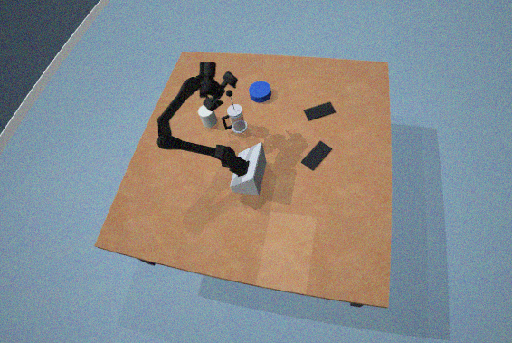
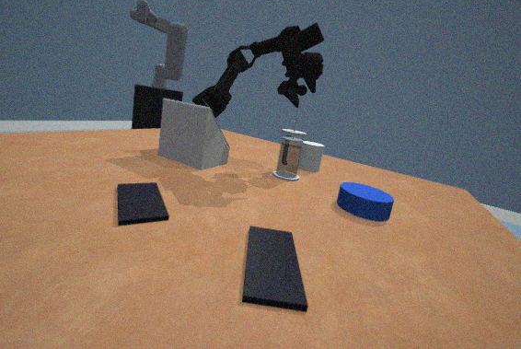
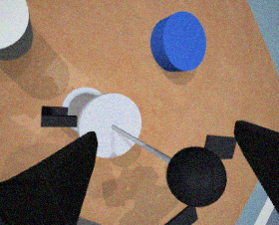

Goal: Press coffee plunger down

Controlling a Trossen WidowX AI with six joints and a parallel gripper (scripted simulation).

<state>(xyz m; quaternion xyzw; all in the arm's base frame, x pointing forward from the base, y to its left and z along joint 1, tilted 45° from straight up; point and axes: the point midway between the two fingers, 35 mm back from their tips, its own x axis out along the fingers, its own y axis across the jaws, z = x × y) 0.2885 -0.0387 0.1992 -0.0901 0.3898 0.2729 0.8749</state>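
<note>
Right now my gripper tip is 11 cm above the coffee press and 2 cm past it. Round my gripper tip: blue disc 22 cm below, 21 cm ahead, 9 cm to the right.
</note>
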